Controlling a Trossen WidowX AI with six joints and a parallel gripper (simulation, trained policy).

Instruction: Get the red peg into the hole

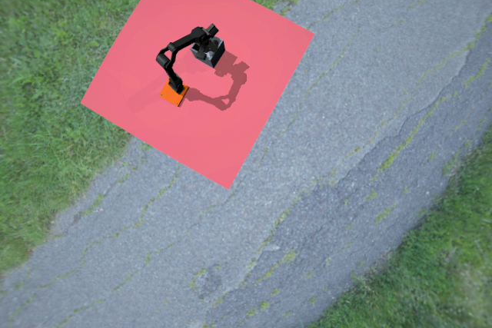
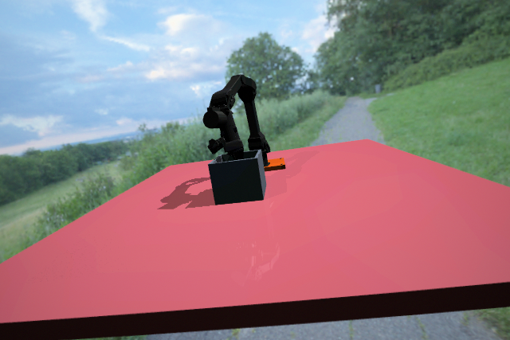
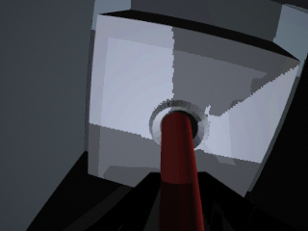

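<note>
The red peg is 1 cm above my gripper tip. From my gripper tip the other things lie so: light grey plate: 4 cm below, 1 cm to the right, 1 cm ahead.
</note>
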